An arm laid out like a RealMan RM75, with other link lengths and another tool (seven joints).
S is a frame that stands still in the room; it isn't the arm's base.
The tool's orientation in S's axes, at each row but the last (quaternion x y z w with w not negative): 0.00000, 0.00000, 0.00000, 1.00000; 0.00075, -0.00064, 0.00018, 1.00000; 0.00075, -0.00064, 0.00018, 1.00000; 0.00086, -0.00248, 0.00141, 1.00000; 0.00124, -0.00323, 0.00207, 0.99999; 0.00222, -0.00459, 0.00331, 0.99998; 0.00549, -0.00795, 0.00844, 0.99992; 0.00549, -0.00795, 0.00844, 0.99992; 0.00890, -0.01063, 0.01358, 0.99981; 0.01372, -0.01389, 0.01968, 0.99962
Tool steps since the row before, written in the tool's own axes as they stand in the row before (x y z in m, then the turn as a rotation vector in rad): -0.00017, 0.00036, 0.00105, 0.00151, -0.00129, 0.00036; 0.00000, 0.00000, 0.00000, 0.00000, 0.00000, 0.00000; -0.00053, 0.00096, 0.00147, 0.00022, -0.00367, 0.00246; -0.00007, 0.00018, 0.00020, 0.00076, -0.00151, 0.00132; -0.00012, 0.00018, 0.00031, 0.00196, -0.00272, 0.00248; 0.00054, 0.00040, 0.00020, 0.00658, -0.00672, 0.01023; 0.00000, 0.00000, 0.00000, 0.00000, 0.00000, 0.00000; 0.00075, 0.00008, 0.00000, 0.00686, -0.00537, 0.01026; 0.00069, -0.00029, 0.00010, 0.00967, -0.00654, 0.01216; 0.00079, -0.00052, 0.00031, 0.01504, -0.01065, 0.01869
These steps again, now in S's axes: -0.00017, 0.00036, 0.00105, 0.00151, -0.00129, 0.00036; 0.00000, 0.00000, 0.00000, 0.00000, 0.00000, 0.00000; -0.00053, 0.00096, 0.00147, 0.00022, -0.00367, 0.00245; -0.00007, 0.00018, 0.00020, 0.00076, -0.00151, 0.00132; -0.00012, 0.00018, 0.00031, 0.00196, -0.00272, 0.00249; 0.00054, 0.00040, 0.00021, 0.00653, -0.00672, 0.01026; 0.00000, 0.00000, 0.00000, 0.00000, 0.00000, 0.00000; 0.00075, 0.00009, 0.00001, 0.00679, -0.00537, 0.01031; 0.00070, -0.00027, 0.00011, 0.00959, -0.00650, 0.01225; 0.00080, -0.00050, 0.00032, 0.01494, -0.01057, 0.01882
